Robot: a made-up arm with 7 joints. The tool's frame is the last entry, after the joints. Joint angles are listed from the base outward.
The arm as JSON. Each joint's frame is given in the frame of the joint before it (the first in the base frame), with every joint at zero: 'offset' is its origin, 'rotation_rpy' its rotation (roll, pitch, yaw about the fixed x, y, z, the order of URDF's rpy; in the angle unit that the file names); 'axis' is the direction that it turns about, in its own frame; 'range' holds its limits. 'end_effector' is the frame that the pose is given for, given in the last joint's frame.
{
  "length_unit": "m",
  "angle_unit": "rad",
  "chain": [
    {
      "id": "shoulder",
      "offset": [
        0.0,
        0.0,
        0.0
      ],
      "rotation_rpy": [
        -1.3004,
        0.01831,
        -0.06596
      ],
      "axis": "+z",
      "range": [
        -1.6,
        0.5
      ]
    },
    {
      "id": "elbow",
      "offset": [
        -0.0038,
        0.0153,
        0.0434
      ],
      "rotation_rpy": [
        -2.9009,
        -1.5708,
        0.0
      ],
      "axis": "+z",
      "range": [
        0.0,
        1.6
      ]
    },
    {
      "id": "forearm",
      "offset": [
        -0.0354,
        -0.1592,
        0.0
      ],
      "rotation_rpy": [
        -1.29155,
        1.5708,
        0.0
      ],
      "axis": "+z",
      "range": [
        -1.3,
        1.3
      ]
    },
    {
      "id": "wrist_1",
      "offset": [
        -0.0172,
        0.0,
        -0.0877
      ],
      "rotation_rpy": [
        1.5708,
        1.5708,
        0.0
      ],
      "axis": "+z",
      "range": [
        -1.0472,
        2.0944
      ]
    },
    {
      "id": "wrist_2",
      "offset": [
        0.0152,
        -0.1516,
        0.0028
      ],
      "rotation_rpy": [
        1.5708,
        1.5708,
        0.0
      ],
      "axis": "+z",
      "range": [
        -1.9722,
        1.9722
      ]
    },
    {
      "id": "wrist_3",
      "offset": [
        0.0,
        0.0,
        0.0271
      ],
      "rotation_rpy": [
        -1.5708,
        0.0,
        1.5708
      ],
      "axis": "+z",
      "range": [
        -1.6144,
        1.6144
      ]
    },
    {
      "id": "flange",
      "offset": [
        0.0,
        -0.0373,
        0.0
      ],
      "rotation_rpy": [
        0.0,
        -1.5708,
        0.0
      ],
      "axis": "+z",
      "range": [
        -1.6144,
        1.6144
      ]
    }
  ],
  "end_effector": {
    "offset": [
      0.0,
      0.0,
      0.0
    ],
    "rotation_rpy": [
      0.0,
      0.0,
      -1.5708
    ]
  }
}
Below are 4 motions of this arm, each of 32 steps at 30 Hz.
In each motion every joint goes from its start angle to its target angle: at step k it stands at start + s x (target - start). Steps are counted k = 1, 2, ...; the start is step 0. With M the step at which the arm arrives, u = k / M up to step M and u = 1 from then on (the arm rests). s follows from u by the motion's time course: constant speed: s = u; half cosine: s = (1 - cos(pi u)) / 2; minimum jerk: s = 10 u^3 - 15 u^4 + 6 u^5.
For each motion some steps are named. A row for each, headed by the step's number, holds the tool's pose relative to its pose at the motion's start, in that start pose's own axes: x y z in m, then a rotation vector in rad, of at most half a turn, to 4 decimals.
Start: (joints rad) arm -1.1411 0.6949 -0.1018 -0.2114 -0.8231 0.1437 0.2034
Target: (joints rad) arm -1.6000 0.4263 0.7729 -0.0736 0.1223 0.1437 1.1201
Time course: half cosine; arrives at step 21
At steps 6, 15, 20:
6: 0.0170 0.0163 0.0354 0.0935 -0.2134 0.3087
15: 0.0209 0.0760 0.1197 0.0768 -0.7445 1.4744
20: 0.0135 0.0923 0.1286 0.0139 -0.8122 1.8351

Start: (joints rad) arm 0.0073 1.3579 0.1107 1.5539 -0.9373 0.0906 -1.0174
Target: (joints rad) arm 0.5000 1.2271 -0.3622 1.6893 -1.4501 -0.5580 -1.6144
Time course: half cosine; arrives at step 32
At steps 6, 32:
6: -0.0061 0.0045 -0.0086 0.0401 0.0132 -0.0277
32: -0.1077 0.0425 -0.0692 0.4969 0.3395 -0.3805

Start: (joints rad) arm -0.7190 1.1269 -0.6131 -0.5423 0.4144 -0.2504 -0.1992
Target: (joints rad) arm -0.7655 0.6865 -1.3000 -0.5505 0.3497 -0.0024 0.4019
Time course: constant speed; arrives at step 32
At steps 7, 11, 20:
7: 0.0247 -0.0281 0.0185 -0.1486 -0.0633 0.1133
11: 0.0384 -0.0424 0.0318 -0.2325 -0.0957 0.1720
20: 0.0668 -0.0696 0.0677 -0.4165 -0.1598 0.2864

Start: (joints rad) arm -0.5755 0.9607 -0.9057 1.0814 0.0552 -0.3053 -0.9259
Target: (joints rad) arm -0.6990 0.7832 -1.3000 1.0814 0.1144 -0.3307 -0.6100
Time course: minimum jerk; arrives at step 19
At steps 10, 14, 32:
10: 0.0333 0.0047 0.0452 0.1996 0.0254 0.0406
14: 0.0501 0.0057 0.0727 0.3309 0.0302 0.0722
32: 0.0555 0.0058 0.0824 0.3789 0.0300 0.0844

